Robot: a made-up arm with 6 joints. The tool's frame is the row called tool.
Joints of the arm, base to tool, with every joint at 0 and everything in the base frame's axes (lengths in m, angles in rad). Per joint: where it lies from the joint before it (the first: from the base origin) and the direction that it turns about. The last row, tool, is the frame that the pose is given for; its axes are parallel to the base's.
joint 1: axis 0 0 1 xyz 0.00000 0.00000 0.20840
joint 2: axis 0 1 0 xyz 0.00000 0.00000 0.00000
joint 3: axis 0 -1 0 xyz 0.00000 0.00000 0.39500
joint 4: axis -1 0 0 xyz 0.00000 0.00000 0.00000
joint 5: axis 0 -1 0 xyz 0.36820 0.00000 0.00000
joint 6: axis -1 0 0 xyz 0.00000 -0.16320 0.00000
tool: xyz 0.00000 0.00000 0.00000
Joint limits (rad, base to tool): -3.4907..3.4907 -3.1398..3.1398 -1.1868..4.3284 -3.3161..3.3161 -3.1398..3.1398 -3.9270..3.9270
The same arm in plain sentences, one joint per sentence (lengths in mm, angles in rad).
The arm has six revolute joints in a row. What follows holds with every joint at zero, and every direction is one of the base frame's. Joint 1 sits 208.4 mm along +z from the base frame's origin and rotates about +z, from -3.4907 to 3.4907 rad. Joint 2 sits at the same point as joint 1 and rotates about +y, from -3.1398 to 3.1398 rad. Joint 3 sits 395 mm along +z from joint 2 and rotates about -y, from -1.1868 to 4.3284 rad. Joint 4 sits at the same point as joint 3 and rotates about -x, from -3.3161 to 3.3161 rad. Joint 5 sits 368.2 mm along +x from joint 4 and rotates about -y, from -3.1398 to 3.1398 rad. Joint 6 sits 163.2 mm along -y from joint 5 and rotates about -x, from -3.927 to 3.927 rad. The tool frame, which is the frame that the pose is given for, sits at the same point as joint 6; its axes are parallel to the base frame's.
